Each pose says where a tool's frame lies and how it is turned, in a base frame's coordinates. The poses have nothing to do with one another.
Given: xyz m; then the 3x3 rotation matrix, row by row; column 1 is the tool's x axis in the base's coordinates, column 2 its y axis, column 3 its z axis. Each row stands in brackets.
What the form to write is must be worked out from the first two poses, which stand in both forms.
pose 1, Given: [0.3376, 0.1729, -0.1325], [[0.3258, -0.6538, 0.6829], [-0.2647, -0.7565, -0.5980], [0.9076, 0.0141, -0.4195]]
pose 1, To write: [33.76, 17.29, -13.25], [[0.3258, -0.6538, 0.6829], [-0.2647, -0.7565, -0.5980], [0.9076, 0.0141, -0.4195]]
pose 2, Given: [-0.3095, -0.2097, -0.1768], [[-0.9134, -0.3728, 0.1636], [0.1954, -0.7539, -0.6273], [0.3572, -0.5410, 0.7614]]
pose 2, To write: [-30.95, -20.97, -17.68], [[-0.9134, -0.3728, 0.1636], [0.1954, -0.7539, -0.6273], [0.3572, -0.5410, 0.7614]]
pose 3, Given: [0.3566, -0.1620, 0.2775], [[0.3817, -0.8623, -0.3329], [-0.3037, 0.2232, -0.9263], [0.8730, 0.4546, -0.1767]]
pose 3, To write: [35.66, -16.20, 27.75], [[0.3817, -0.8623, -0.3329], [-0.3037, 0.2232, -0.9263], [0.8730, 0.4546, -0.1767]]
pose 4, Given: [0.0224, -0.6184, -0.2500], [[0.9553, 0.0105, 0.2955], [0.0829, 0.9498, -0.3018], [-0.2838, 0.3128, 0.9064]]
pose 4, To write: [2.24, -61.84, -25.00], [[0.9553, 0.0105, 0.2955], [0.0829, 0.9498, -0.3018], [-0.2838, 0.3128, 0.9064]]
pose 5, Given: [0.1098, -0.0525, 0.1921], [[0.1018, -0.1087, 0.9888], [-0.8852, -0.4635, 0.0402], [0.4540, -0.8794, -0.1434]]
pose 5, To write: [10.98, -5.25, 19.21], [[0.1018, -0.1087, 0.9888], [-0.8852, -0.4635, 0.0402], [0.4540, -0.8794, -0.1434]]
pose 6, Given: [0.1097, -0.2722, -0.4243], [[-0.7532, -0.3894, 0.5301], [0.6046, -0.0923, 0.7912], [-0.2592, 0.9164, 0.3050]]
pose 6, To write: [10.97, -27.22, -42.43], [[-0.7532, -0.3894, 0.5301], [0.6046, -0.0923, 0.7912], [-0.2592, 0.9164, 0.3050]]
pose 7, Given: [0.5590, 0.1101, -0.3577], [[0.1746, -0.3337, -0.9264], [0.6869, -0.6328, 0.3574], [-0.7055, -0.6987, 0.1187]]
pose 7, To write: [55.90, 11.01, -35.77], [[0.1746, -0.3337, -0.9264], [0.6869, -0.6328, 0.3574], [-0.7055, -0.6987, 0.1187]]
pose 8, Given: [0.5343, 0.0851, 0.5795], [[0.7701, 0.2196, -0.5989], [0.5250, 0.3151, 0.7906], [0.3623, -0.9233, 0.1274]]
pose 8, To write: [53.43, 8.51, 57.95], [[0.7701, 0.2196, -0.5989], [0.5250, 0.3151, 0.7906], [0.3623, -0.9233, 0.1274]]
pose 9, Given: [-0.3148, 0.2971, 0.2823], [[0.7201, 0.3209, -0.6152], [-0.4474, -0.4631, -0.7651], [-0.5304, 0.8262, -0.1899]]
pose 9, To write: [-31.48, 29.71, 28.23], [[0.7201, 0.3209, -0.6152], [-0.4474, -0.4631, -0.7651], [-0.5304, 0.8262, -0.1899]]
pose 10, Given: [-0.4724, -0.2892, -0.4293], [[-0.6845, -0.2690, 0.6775], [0.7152, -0.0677, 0.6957], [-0.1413, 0.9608, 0.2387]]
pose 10, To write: [-47.24, -28.92, -42.93], [[-0.6845, -0.2690, 0.6775], [0.7152, -0.0677, 0.6957], [-0.1413, 0.9608, 0.2387]]
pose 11, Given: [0.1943, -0.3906, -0.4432], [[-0.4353, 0.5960, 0.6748], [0.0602, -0.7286, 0.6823], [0.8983, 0.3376, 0.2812]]
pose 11, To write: [19.43, -39.06, -44.32], [[-0.4353, 0.5960, 0.6748], [0.0602, -0.7286, 0.6823], [0.8983, 0.3376, 0.2812]]
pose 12, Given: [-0.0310, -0.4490, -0.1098], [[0.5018, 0.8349, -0.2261], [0.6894, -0.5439, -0.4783], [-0.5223, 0.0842, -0.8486]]
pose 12, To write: [-3.10, -44.90, -10.98], [[0.5018, 0.8349, -0.2261], [0.6894, -0.5439, -0.4783], [-0.5223, 0.0842, -0.8486]]
